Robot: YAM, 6 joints.
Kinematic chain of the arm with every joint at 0, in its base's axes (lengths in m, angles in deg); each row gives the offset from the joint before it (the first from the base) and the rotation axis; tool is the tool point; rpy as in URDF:
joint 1: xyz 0 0 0.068 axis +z
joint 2: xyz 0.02 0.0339 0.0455 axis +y
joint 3: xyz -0.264 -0.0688 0 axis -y
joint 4: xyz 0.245 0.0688 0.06 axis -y
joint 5: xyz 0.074 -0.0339 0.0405 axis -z
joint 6: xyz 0.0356 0 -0.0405 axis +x
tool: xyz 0 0 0 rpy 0 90 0
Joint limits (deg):
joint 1: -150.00..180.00
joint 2: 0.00..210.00
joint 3: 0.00..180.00
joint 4: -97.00..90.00
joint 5: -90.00..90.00
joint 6: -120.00..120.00
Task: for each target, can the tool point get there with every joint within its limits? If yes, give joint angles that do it. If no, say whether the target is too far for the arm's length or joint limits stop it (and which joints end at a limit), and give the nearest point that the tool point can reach.
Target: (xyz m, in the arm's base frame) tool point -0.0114 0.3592 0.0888
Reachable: yes | joints 87.32 117.16 61.41 -15.82 -52.23 18.21
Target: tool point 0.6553 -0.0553 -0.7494
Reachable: no: too far | nearest point 0.4238 -0.0358 -0.3343 | short by 0.476 m
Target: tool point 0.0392 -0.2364 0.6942
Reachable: yes | joints -79.54 108.40 156.36 33.21 7.08 -27.26
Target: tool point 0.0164 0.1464 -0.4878
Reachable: no: joint limits stop it (at a limit: joint 2) | nearest point 0.0192 0.1712 -0.3722 | short by 0.118 m
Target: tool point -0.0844 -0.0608 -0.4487
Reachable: no: joint limits stop it (at a limit: joint 2) | nearest point -0.1082 -0.0779 -0.3615 | short by 0.092 m
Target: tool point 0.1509 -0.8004 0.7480
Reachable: no: too far | nearest point 0.0943 -0.5002 0.5040 | short by 0.391 m
